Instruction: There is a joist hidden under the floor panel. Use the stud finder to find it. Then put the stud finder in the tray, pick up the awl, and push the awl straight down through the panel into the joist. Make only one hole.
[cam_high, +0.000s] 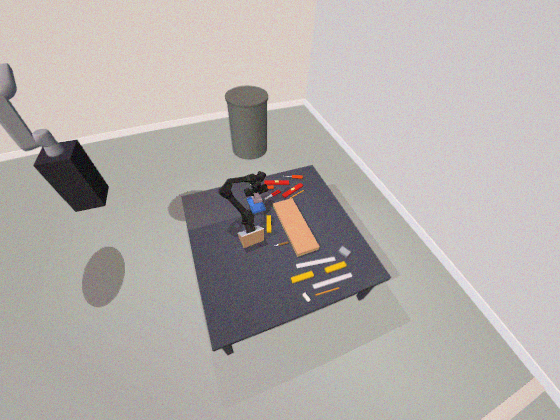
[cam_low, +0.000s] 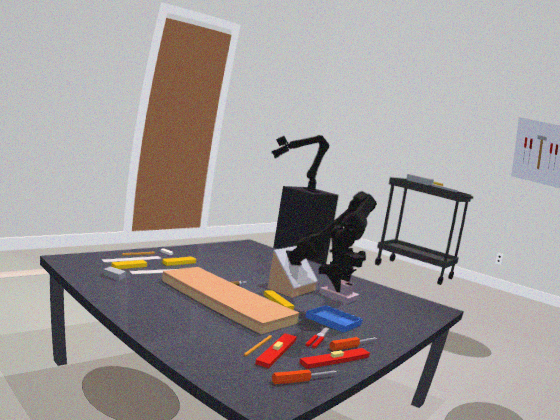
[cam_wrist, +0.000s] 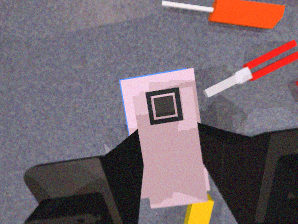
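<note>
The blue tray lies 1 cm to the right of my gripper tip and 11 cm below it. The rest, counted from my gripper tip: grey block: 53 cm ahead, 65 cm to the right, 11 cm below; then stud finder: 1 cm to the left, 2 cm above; then awl: 7 cm ahead, 44 cm to the right, 11 cm below.
</note>
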